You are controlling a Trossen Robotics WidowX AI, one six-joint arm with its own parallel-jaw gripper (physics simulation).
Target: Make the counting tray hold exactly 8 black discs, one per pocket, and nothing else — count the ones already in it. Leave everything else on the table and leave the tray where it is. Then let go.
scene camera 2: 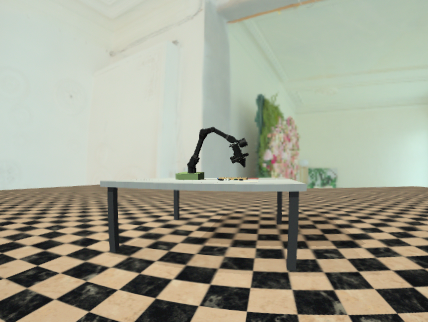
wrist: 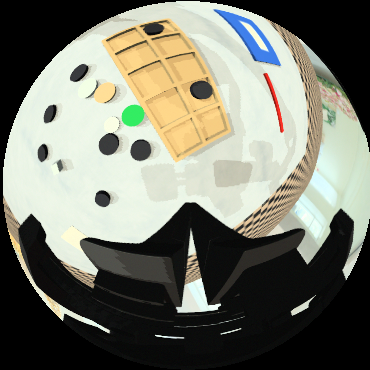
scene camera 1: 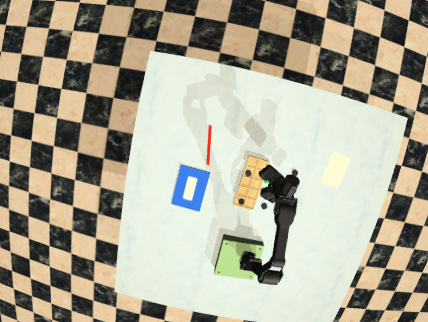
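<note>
The tan counting tray has two columns of five pockets. One black disc sits in an end pocket; another black disc sits in the same column, second from the other end. The other pockets look empty. In the wrist view, six loose black discs lie beside the tray. My gripper is shut and empty, raised above the table. The arm hides several loose discs in scene camera 1.
Among the loose discs lie a green disc, a tan disc, pale discs and a small grey-white piece. Elsewhere are a blue frame, a red rod and a cream rectangle.
</note>
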